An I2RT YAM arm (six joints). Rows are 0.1 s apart.
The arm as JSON. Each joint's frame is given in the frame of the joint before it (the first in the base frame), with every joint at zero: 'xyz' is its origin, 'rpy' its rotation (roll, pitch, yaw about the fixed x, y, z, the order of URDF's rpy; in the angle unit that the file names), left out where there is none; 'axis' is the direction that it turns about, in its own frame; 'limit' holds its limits. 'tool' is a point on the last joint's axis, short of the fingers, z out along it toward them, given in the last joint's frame.
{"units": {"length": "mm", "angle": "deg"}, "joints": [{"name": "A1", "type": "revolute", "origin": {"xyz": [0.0, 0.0, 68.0]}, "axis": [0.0, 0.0, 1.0], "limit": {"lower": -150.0, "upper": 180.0}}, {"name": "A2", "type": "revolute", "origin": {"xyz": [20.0, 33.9, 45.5], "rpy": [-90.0, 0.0, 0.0]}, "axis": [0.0, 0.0, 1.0], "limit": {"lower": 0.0, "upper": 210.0}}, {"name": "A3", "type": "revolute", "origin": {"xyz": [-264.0, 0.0, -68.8], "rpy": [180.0, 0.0, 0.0]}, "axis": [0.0, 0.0, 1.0], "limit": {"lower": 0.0, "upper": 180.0}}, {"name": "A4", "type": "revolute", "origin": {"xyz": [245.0, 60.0, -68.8]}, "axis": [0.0, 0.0, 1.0], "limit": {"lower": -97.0, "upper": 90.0}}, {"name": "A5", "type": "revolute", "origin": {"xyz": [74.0, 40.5, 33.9], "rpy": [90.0, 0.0, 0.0]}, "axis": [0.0, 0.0, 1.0], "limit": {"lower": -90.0, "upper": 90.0}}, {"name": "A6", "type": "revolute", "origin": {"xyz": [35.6, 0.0, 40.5], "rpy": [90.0, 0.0, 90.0]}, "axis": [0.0, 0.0, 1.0], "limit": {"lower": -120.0, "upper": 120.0}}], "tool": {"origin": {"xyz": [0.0, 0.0, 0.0], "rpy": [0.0, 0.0, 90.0]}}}
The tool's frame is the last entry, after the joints.
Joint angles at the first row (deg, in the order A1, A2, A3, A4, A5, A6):
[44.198, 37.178, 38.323, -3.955, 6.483, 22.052]
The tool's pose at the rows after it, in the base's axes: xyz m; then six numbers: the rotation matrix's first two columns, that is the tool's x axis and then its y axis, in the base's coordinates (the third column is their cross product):
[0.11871, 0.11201, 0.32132, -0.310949, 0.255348, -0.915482, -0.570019, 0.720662, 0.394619]
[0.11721, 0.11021, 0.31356, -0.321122, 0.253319, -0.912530, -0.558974, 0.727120, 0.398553]
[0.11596, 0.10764, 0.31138, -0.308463, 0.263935, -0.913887, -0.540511, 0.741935, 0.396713]
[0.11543, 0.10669, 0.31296, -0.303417, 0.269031, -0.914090, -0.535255, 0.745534, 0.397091]
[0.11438, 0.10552, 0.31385, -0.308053, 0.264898, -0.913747, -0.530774, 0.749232, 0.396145]
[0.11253, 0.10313, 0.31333, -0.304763, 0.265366, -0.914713, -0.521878, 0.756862, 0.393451]
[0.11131, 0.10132, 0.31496, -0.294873, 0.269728, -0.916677, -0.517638, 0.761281, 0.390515]
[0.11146, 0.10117, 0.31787, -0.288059, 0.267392, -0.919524, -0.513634, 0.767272, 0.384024]
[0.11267, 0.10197, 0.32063, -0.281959, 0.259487, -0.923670, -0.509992, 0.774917, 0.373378]
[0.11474, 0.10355, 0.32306, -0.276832, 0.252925, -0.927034, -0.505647, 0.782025, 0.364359]
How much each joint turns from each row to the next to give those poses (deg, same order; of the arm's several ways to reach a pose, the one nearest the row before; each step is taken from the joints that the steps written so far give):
[-0.013, -0.378, -1.921, -0.163, -2.592, 1.573]
[0.008, -1.016, -1.602, -0.185, 0.434, 0.369]
[0.017, -0.933, -0.766, 0.147, 1.646, -0.010]
[-0.002, -0.222, 0.242, -0.236, 0.493, 0.032]
[-0.003, -0.296, 0.381, -1.142, 0.159, 0.025]
[0.001, -0.842, -0.155, -0.809, 0.694, -0.086]
[-0.045, -0.543, 0.145, -0.270, 0.531, -0.208]
[0.042, 0.227, 0.678, -0.388, 0.524, -0.372]
[0.004, 0.649, 0.778, -0.280, 0.457, -0.595]
[-0.014, 0.931, 0.734, 0.049, 0.447, -0.491]

